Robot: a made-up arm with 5 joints. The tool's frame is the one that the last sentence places.
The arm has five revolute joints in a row. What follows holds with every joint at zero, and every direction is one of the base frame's. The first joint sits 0.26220 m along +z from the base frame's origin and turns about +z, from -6.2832 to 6.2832 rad. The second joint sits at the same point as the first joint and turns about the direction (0, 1, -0.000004), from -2.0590 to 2.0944 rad. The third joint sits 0.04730 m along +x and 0.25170 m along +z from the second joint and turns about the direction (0, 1, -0.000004), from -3.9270 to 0.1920 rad. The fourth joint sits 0.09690 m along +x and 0.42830 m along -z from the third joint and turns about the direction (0, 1, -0.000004), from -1.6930 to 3.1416 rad. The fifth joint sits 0.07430 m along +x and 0.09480 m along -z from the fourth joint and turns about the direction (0, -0.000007, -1), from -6.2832 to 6.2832 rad. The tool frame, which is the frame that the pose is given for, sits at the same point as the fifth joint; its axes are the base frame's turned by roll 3.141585, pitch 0.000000 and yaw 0.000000 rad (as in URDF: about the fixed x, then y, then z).
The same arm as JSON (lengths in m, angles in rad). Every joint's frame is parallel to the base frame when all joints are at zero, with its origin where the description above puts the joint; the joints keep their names.
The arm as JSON. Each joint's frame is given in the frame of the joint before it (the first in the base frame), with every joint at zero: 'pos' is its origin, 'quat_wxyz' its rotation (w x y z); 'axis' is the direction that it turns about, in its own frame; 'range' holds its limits. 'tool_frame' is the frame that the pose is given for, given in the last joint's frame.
{
  "length_unit": "m",
  "angle_unit": "rad",
  "joints": [
    {
      "joint": "joint 1",
      "pos": [
        0.0,
        0.0,
        0.2622
      ],
      "quat_wxyz": [
        1.0,
        0.0,
        0.0,
        0.0
      ],
      "axis": [
        0.0,
        0.0,
        1.0
      ],
      "range": [
        -6.2832,
        6.2832
      ]
    },
    {
      "joint": "joint 2",
      "pos": [
        0.0,
        0.0,
        0.0
      ],
      "quat_wxyz": [
        1.0,
        0.0,
        0.0,
        0.0
      ],
      "axis": [
        0.0,
        1.0,
        0.0
      ],
      "range": [
        -2.059,
        2.0944
      ]
    },
    {
      "joint": "joint 3",
      "pos": [
        0.0473,
        0.0,
        0.2517
      ],
      "quat_wxyz": [
        1.0,
        0.0,
        0.0,
        0.0
      ],
      "axis": [
        0.0,
        1.0,
        0.0
      ],
      "range": [
        -3.927,
        0.192
      ]
    },
    {
      "joint": "joint 4",
      "pos": [
        0.0969,
        0.0,
        -0.4283
      ],
      "quat_wxyz": [
        1.0,
        0.0,
        0.0,
        0.0
      ],
      "axis": [
        0.0,
        1.0,
        0.0
      ],
      "range": [
        -1.693,
        3.1416
      ]
    },
    {
      "joint": "joint 5",
      "pos": [
        0.0743,
        0.0,
        -0.0948
      ],
      "quat_wxyz": [
        1.0,
        0.0,
        0.0,
        0.0
      ],
      "axis": [
        0.0,
        0.0,
        -1.0
      ],
      "range": [
        -6.2832,
        6.2832
      ]
    }
  ],
  "tool_frame": {
    "pos": [
      0.0,
      0.0,
      0.0
    ],
    "quat_wxyz": [
      0.000004,
      1.000003,
      0.0,
      0.0
    ]
  }
}

